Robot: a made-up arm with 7 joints.
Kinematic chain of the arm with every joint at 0, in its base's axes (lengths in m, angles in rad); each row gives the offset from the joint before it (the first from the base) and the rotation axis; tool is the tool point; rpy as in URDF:
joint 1: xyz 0 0 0.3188 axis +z
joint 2: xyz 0 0 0 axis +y
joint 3: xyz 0 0 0.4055 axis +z
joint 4: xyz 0.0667 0 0 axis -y
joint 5: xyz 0.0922 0 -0.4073 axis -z
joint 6: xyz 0 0 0 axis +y
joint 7: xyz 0.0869 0 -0.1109 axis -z
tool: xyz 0 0 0 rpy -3.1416 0 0
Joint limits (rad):
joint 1: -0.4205..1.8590
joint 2: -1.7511..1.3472
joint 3: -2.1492..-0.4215
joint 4: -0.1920..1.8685
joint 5: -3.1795..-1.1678
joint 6: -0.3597..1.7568
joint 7: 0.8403..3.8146
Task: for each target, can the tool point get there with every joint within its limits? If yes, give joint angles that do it. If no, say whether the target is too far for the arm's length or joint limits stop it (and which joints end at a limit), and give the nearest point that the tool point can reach.
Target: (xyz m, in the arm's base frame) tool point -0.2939 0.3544 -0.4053
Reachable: no: joint limits stop it (at a limit: joint 1, joint 2, joint 3, joint 6) | nearest point -0.0050 0.4109 -0.1486 | short by 0.391 m
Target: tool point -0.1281 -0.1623 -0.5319
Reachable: no: joint limits stop it (at a limit: joint 1, joint 2, joint 3, joint 5) | nearest point 0.0701 -0.2113 -0.1208 | short by 0.459 m
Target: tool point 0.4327 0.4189 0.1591
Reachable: yes | joints 1.4153 0.7470 -0.6754 1.0445 -1.6395 0.6257 3.4719
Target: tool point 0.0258 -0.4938 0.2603
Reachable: yes | joints 0.2936 -1.1605 -1.5952 0.6492 -2.0410 1.4531 1.4312
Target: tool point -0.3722 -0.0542 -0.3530
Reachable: no: joint limits stop it (at a limit: joint 1, joint 2, joint 3, joint 6) | nearest point -0.4843 -0.2095 -0.1560 | short by 0.275 m
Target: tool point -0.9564 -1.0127 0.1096
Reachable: no: too far | nearest point -0.6038 -0.6393 0.1867 | short by 0.519 m
